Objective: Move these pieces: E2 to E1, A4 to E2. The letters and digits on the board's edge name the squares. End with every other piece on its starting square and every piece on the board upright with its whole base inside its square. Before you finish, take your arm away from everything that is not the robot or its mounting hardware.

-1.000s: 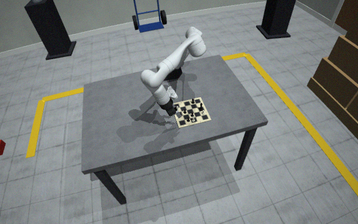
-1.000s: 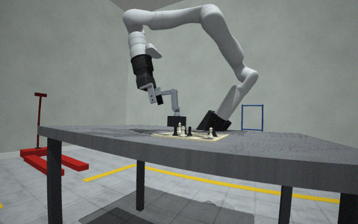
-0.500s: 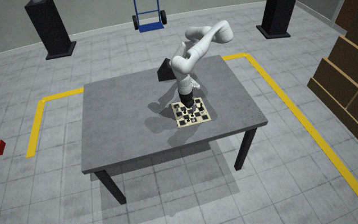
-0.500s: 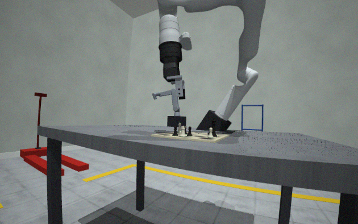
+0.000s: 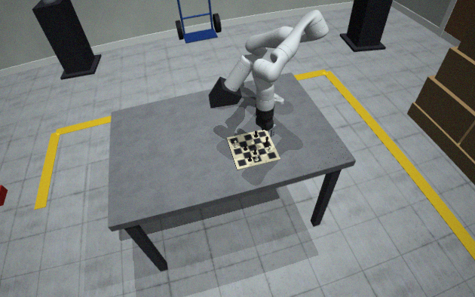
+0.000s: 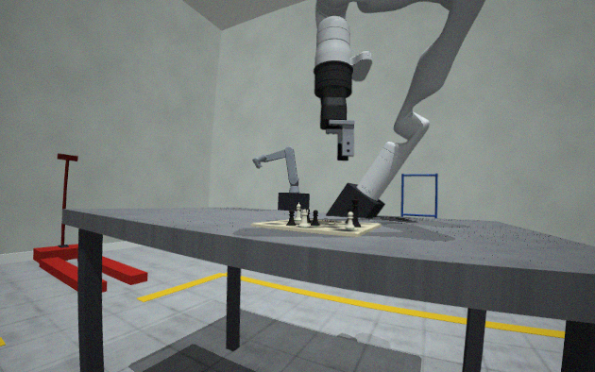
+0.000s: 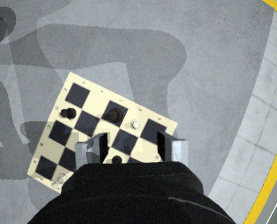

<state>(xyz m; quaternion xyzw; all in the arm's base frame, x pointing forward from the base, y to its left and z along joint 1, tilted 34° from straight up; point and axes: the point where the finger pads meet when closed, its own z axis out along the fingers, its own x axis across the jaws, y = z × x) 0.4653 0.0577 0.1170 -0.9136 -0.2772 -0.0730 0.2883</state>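
My hand is 4 cm past the tall black piece, 1 cm to the right of it and 12 cm above it. From my hand the other things lie so: white pawn: 1 cm to the left, 14 cm below; chessboard: 4 cm behind, 7 cm to the right, 16 cm below.
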